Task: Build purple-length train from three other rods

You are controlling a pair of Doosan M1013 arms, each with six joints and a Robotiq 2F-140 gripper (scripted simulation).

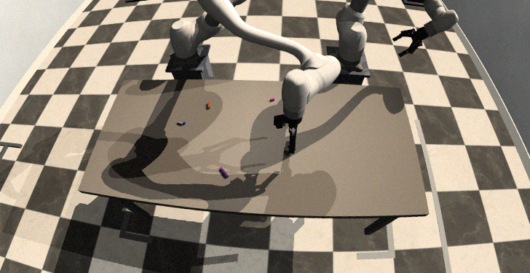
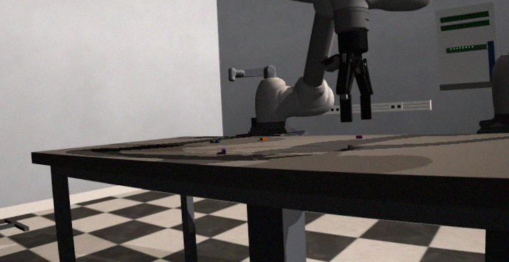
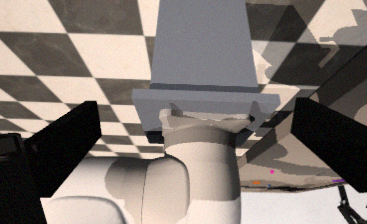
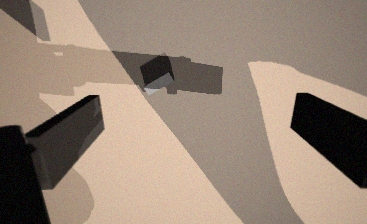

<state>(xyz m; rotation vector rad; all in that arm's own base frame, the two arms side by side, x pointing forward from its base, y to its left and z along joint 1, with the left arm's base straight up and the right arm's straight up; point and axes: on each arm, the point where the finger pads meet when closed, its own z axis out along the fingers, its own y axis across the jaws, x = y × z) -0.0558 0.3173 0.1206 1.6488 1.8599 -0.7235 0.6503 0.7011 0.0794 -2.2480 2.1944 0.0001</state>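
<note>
Now: the purple rod 31 cm to the right of my right hand, 16 cm ahead of it and 7 cm below it. The rest, counted from my right hand: blue rod 58 cm to the right, 11 cm behind, 7 cm below; then orange rod 46 cm to the right, 24 cm behind, 7 cm below; then magenta rod 29 cm behind, 10 cm to the right, 7 cm below.
</note>
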